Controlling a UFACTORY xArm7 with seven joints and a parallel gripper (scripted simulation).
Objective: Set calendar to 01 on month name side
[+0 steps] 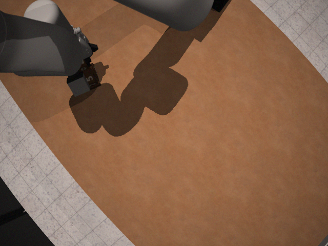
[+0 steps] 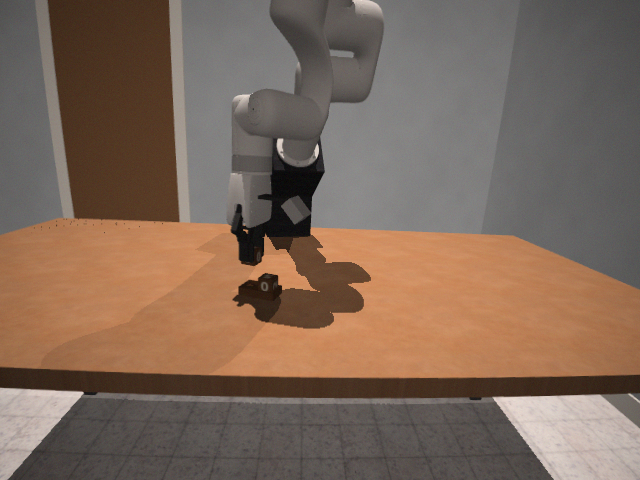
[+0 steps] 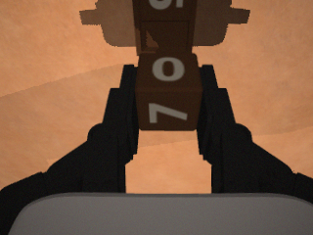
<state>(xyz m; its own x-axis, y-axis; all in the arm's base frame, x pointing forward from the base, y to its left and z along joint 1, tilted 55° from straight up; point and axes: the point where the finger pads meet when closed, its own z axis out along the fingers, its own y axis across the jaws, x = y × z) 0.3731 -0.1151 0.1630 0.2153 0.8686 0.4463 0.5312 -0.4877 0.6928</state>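
Now: the calendar tray 90 mm below my hand, 20 mm to the left of it and 10 mm ahead of it. From my hand the other things lie so: cube (10 mm below).
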